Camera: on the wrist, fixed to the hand. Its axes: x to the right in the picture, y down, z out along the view.
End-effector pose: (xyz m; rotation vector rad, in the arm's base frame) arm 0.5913 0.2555 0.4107 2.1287 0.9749 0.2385
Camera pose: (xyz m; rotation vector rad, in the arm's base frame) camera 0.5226 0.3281 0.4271 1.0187 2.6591 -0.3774
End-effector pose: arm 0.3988 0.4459 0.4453 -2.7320 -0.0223 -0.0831
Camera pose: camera 0.3945 0.4652 0.5447 -1.6853 -1.7678 -0.8490
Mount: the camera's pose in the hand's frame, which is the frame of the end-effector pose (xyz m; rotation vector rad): 0.0019 -0.0572 -0.0836 0.3554 0.3571 -1.5564
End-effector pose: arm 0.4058 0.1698 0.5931 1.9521 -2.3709 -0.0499
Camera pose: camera 0.4677 0.1585 0.6725 3.0061 -0.2565 0.5781
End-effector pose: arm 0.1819 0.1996 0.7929 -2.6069 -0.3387 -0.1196
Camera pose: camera 0.1670 0.2068 0.8929 -1.3760 -1.8916 -0.8916
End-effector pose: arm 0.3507 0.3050 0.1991 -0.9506 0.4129 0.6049
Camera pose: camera 0.3834 0.2095 0.1901 -0.7614 -0.0024 -1.0299
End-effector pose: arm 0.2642 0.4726 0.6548 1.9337 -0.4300 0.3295
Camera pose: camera 0.2886 0.5699 0.6408 1.9149 1.4105 -0.3090
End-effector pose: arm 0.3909 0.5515 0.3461 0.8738 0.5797 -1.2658
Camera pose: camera 0.3432 0.6156 0.2838 -0.8782 -1.4375 2.5829
